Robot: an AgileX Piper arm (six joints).
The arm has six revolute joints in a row. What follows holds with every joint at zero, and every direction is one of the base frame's. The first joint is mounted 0.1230 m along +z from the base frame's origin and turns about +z. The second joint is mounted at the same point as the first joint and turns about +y. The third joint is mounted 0.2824 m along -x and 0.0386 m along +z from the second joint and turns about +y. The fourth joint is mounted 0.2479 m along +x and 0.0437 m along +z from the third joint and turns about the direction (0.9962, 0, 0.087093). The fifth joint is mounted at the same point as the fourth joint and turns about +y. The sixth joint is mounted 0.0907 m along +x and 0.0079 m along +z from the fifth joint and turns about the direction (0.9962, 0, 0.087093). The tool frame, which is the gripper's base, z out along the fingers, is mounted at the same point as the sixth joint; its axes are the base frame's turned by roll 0.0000, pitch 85.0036 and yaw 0.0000 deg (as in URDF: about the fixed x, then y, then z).
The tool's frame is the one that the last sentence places.
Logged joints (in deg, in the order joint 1, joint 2, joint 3, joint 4, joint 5, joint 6), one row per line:
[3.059, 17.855, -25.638, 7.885, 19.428, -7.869]
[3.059, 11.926, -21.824, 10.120, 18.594, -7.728]
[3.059, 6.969, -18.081, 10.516, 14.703, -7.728]
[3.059, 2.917, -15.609, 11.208, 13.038, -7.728]
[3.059, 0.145, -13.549, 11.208, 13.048, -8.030]
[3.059, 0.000, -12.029, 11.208, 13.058, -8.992]
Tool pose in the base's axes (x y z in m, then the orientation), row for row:
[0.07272, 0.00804, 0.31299, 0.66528, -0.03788, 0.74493, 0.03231]
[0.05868, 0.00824, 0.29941, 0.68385, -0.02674, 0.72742, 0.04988]
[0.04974, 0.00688, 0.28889, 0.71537, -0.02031, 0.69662, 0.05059]
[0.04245, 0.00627, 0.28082, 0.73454, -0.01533, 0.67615, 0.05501]
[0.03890, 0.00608, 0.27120, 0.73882, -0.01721, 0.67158, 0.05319]
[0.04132, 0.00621, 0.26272, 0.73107, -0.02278, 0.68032, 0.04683]
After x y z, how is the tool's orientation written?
As a quaternion, w x y z.
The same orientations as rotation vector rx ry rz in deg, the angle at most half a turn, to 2 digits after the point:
[-4.90, 96.38, 4.18]
[-3.43, 93.43, 6.41]
[-2.58, 88.38, 6.42]
[-1.93, 85.16, 6.93]
[-2.16, 84.45, 6.69]
[-2.87, 85.80, 5.91]

